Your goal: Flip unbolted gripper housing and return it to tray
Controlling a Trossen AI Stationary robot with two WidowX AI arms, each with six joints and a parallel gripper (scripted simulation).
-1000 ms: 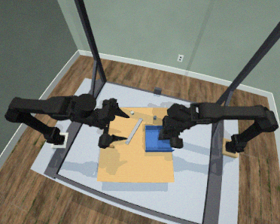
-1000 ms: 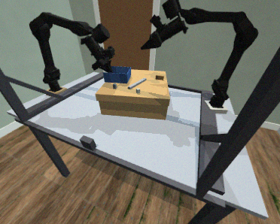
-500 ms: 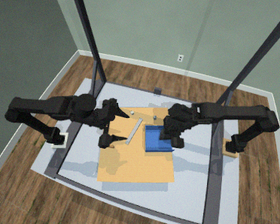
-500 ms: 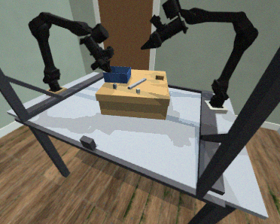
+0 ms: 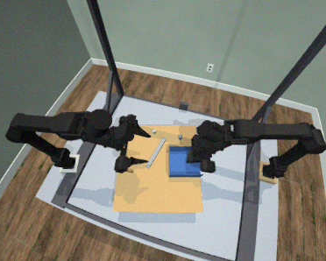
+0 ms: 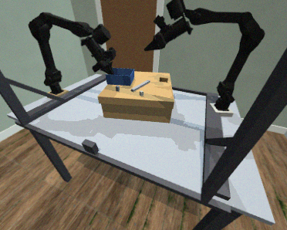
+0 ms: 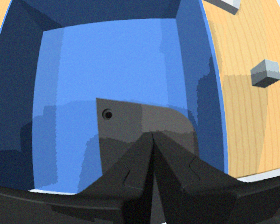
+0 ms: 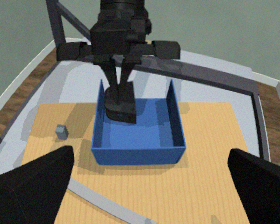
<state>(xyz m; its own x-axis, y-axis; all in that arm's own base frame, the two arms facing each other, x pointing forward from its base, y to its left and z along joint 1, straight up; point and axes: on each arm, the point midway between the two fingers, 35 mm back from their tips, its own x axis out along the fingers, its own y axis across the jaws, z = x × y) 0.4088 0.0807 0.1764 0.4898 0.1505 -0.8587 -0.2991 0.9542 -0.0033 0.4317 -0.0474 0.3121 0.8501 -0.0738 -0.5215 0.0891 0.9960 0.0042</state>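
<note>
Now: left hand 1 cm short of the gripper housing and 4 cm above it. Round my left hand: grey bar (2 cm behind, 17 cm to the right, 6 cm below); tray (3 cm ahead, 7 cm to the right, 5 cm below).
</note>
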